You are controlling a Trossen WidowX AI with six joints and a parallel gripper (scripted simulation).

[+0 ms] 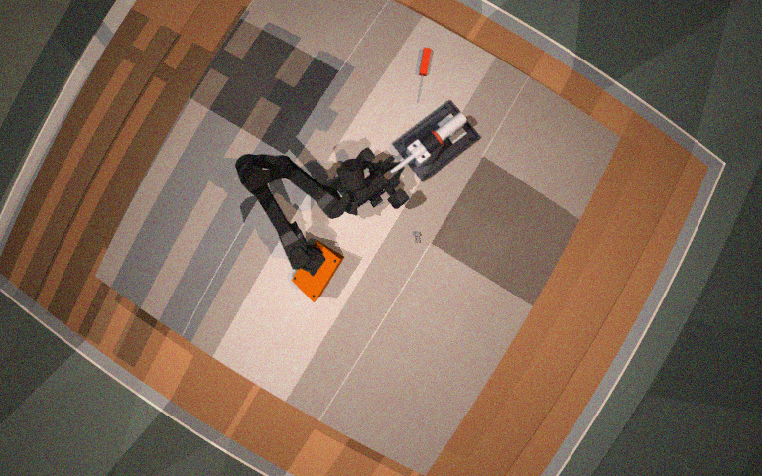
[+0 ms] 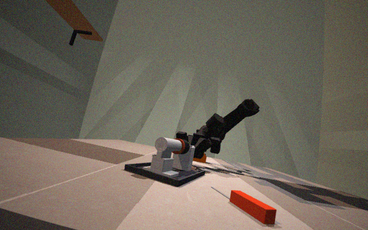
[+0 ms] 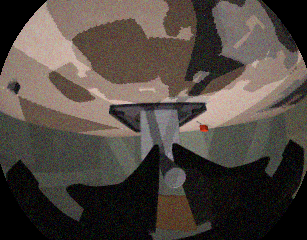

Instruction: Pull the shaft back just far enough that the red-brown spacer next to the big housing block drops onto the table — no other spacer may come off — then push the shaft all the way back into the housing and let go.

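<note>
My gripper tip is now 60 mm short of the light shaft, 20 mm to the left of it and 20 mm below it. Also, from my gripper tip: small grey piece: 170 mm to the right, 130 mm behind, 60 mm below; dark spacer: 110 mm ahead, 30 mm to the right, 20 mm above; red-brown spacer: 120 mm ahead, 30 mm to the right, 20 mm above.
</note>
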